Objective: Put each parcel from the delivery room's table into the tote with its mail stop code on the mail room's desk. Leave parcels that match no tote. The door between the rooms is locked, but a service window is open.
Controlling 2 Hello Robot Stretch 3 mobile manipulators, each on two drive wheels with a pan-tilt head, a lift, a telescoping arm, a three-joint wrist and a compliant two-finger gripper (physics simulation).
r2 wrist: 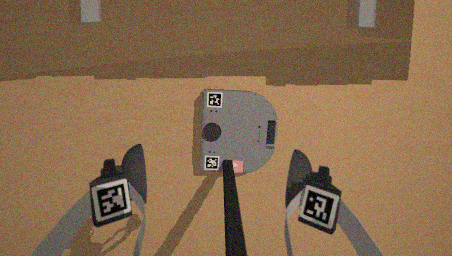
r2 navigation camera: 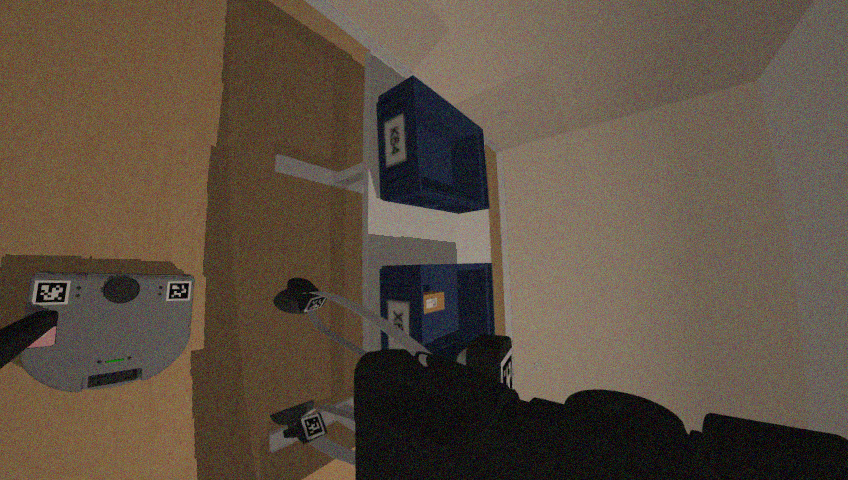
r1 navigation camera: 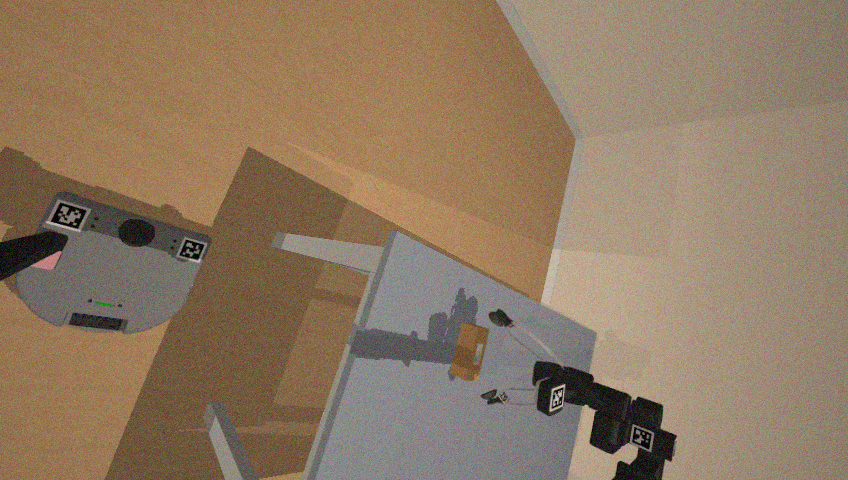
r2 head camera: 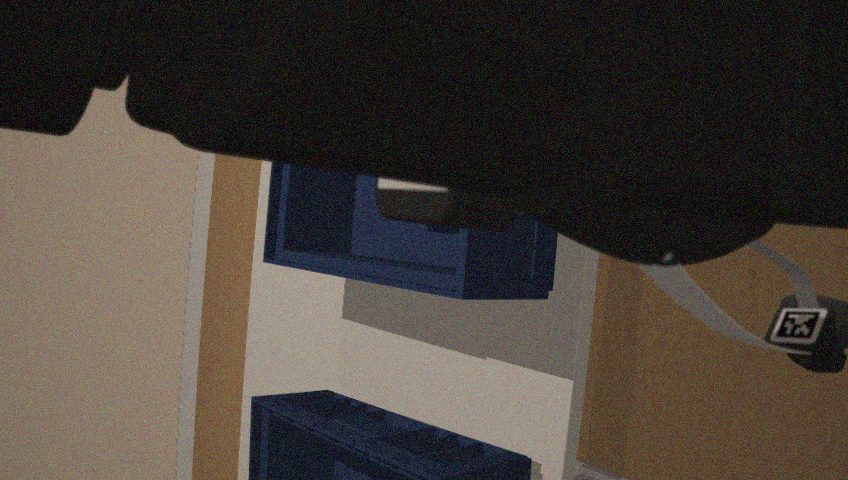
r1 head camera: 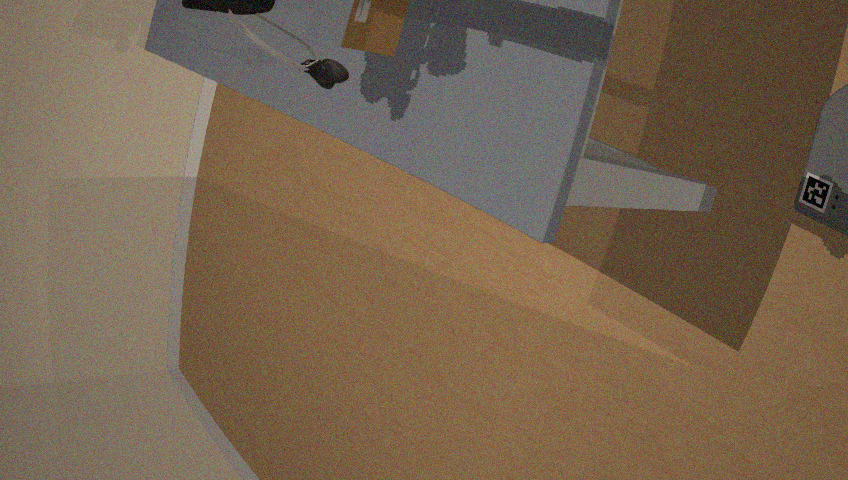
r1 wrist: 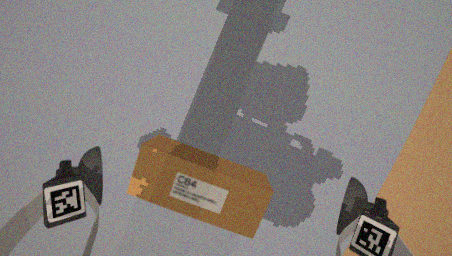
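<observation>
The C64 parcel (r1 head camera: 380, 36) (r1 navigation camera: 465, 356) (r1 wrist: 245, 202), a brown box with a white label, lies on the delivery table (r1 head camera: 487, 136) (r1 navigation camera: 404, 416) (r1 wrist: 100, 60). The r1 gripper (r1 navigation camera: 495, 356) (r1 wrist: 223, 190) is open above the table; in the wrist view its fingers stand wide on either side of the parcel, touching nothing. The r2 gripper (r2 navigation camera: 292, 356) (r2 wrist: 217, 176) is open and empty over the floor before the desk (r2 navigation camera: 416, 223). A blue tote (r2 navigation camera: 395, 190) labelled K64 and a tote (r2 navigation camera: 437, 276) labelled XF, partly hidden, stand there. A small orange parcel (r2 navigation camera: 440, 297) shows inside the XF tote.
Walls (r1 head camera: 89, 237) (r1 navigation camera: 743, 237) (r2 navigation camera: 624, 237) rise behind the table and the desk. The r1 base (r1 navigation camera: 130, 273) is beside the table, the r2 base (r2 navigation camera: 113, 333) (r2 wrist: 240, 120) before the desk. The r2 arm (r2 head camera: 416, 77) hides part of the upper tote (r2 head camera: 505, 273). The service window is not in view.
</observation>
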